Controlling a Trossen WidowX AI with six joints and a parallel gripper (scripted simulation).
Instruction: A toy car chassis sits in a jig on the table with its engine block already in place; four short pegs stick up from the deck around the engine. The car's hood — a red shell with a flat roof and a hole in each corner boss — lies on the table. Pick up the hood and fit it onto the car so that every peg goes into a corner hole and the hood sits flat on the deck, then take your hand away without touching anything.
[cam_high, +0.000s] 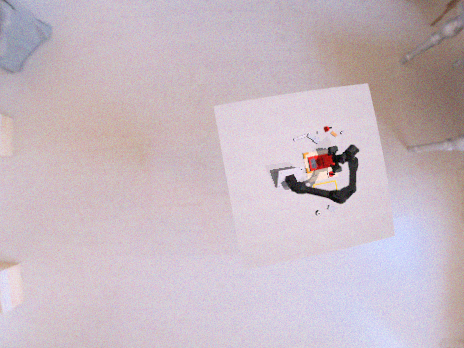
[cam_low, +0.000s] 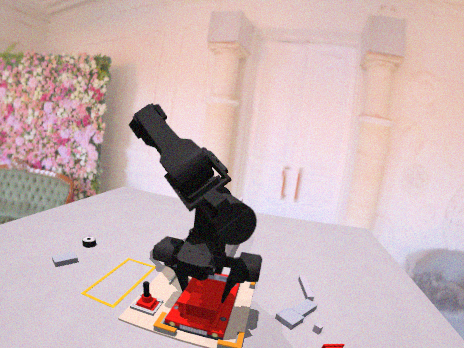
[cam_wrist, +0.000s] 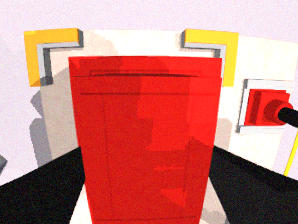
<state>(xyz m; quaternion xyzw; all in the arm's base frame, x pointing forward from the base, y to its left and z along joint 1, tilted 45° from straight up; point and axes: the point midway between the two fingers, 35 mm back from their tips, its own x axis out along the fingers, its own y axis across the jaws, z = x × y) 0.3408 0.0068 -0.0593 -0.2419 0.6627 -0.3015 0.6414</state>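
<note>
Now: the grey engine block 1 cm to the left of my gripper tip and 3 cm below it. The rest, counted from my gripper tip: red hood (right at my gripper tip).
</note>
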